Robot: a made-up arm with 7 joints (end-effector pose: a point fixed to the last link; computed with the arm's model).
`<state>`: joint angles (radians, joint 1 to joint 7).
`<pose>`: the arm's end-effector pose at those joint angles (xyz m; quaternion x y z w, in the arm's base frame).
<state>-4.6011 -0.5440 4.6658 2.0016 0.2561 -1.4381 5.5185</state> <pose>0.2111 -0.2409 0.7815 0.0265 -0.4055 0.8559 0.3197</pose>
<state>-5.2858 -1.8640 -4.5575 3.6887 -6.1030 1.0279 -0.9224</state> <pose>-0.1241 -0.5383 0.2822 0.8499 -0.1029 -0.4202 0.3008</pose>
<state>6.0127 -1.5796 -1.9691 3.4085 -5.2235 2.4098 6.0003</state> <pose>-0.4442 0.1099 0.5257 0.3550 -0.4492 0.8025 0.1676</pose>
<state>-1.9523 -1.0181 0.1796 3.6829 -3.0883 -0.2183 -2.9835</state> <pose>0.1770 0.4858 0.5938 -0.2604 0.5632 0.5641 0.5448</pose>
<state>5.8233 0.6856 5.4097 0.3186 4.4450 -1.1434 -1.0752</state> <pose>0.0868 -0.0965 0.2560 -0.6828 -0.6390 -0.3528 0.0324</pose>
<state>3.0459 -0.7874 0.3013 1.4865 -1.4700 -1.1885 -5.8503</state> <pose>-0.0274 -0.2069 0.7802 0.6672 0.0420 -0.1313 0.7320</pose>
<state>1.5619 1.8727 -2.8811 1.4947 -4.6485 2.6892 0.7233</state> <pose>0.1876 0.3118 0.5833 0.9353 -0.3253 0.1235 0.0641</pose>
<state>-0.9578 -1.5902 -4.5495 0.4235 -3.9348 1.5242 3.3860</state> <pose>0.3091 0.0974 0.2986 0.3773 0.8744 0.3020 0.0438</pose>
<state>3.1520 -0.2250 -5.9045 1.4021 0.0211 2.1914 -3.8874</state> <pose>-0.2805 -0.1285 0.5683 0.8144 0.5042 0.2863 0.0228</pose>
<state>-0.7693 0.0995 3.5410 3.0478 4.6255 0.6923 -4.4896</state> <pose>0.0285 -0.0328 1.0370 -0.3024 0.1078 -0.1112 0.9405</pose>
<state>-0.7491 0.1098 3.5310 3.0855 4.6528 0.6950 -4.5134</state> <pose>0.0488 -0.0415 1.0336 -0.2999 0.1196 -0.0965 0.9415</pose>
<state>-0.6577 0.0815 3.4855 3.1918 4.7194 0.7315 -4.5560</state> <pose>0.0821 -0.0351 1.0246 -0.3209 0.1363 -0.0475 0.9360</pose>
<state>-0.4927 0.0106 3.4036 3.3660 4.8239 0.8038 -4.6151</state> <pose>0.1178 -0.0111 1.0064 -0.3615 0.1468 0.0355 0.9201</pose>
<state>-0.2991 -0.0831 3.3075 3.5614 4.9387 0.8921 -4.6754</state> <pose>0.1380 0.0176 0.9819 -0.4012 0.1386 0.1286 0.8963</pose>
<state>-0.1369 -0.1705 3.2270 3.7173 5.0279 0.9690 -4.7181</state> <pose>0.1392 0.0370 0.9611 -0.4262 0.1161 0.2027 0.8739</pose>
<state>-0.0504 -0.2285 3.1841 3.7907 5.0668 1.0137 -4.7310</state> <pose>0.1286 0.0449 0.9528 -0.4397 0.0951 0.2382 0.8607</pose>
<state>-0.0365 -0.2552 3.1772 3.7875 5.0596 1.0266 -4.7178</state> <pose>0.1123 0.0471 0.9563 -0.4492 0.0837 0.2380 0.8571</pose>
